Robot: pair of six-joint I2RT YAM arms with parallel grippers.
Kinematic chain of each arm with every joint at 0, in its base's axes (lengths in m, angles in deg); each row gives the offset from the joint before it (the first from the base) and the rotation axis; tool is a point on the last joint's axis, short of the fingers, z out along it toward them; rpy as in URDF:
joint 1: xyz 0 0 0.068 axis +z
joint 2: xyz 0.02 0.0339 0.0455 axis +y
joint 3: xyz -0.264 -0.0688 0 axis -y
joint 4: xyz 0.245 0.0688 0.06 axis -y
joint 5: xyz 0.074 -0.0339 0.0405 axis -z
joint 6: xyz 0.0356 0 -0.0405 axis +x
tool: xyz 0 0 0 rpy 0 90 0
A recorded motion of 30 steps. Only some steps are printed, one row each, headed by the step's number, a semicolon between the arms.
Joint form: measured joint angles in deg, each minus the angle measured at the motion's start. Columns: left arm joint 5, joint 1, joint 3, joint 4, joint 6, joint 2; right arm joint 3, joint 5, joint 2, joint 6, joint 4, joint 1.
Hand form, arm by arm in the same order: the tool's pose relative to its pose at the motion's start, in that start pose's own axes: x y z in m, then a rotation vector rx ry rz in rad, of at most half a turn. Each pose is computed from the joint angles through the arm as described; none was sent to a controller.
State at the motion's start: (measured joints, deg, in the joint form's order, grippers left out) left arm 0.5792 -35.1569 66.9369 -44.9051 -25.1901 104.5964; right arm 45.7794 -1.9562 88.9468 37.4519 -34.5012 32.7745
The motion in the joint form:
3: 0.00 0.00 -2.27 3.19 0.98 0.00; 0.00 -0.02 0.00 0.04 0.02 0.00
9: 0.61 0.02 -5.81 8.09 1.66 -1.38; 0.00 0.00 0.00 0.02 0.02 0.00
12: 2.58 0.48 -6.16 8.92 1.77 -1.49; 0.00 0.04 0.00 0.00 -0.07 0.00
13: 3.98 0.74 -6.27 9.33 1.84 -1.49; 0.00 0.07 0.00 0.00 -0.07 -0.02
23: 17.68 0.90 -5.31 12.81 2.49 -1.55; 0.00 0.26 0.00 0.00 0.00 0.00
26: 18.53 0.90 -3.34 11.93 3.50 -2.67; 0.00 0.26 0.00 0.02 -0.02 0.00
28: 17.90 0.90 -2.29 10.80 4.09 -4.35; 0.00 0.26 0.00 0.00 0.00 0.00
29: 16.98 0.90 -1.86 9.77 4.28 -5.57; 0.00 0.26 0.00 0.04 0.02 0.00
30: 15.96 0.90 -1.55 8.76 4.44 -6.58; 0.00 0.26 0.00 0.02 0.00 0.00
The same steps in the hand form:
3: 0.0032 0.0016 0.0084 0.0067 -0.0146 0.0173; 0.0000 0.0000 0.0000 -0.0005 -0.0001 0.0007
9: 0.0088 0.0040 0.0137 0.0360 -0.0538 0.0296; 0.0000 0.0000 0.0000 -0.0002 -0.0003 0.0003
12: 0.0082 0.0052 0.0142 0.0704 -0.0499 0.0250; 0.0001 -0.0001 0.0000 0.0013 0.0005 0.0000
13: 0.0077 0.0057 0.0145 0.0942 -0.0452 0.0229; 0.0000 -0.0002 0.0000 0.0018 0.0002 0.0004
23: 0.0011 -0.0055 0.0082 0.3430 -0.0216 0.0537; -0.0001 -0.0001 0.0000 0.0036 -0.0028 0.0000
26: -0.0048 -0.0089 -0.0058 0.3710 -0.0540 0.0789; -0.0001 -0.0002 0.0000 0.0038 -0.0025 0.0004
28: -0.0064 -0.0094 -0.0191 0.3711 -0.0859 0.0927; -0.0001 -0.0001 0.0000 0.0036 -0.0028 0.0000
29: -0.0060 -0.0087 -0.0272 0.3602 -0.1028 0.0959; -0.0001 -0.0001 0.0000 0.0034 -0.0030 0.0007
30: -0.0051 -0.0077 -0.0337 0.3458 -0.1153 0.0974; -0.0001 -0.0001 0.0000 0.0036 -0.0028 0.0003

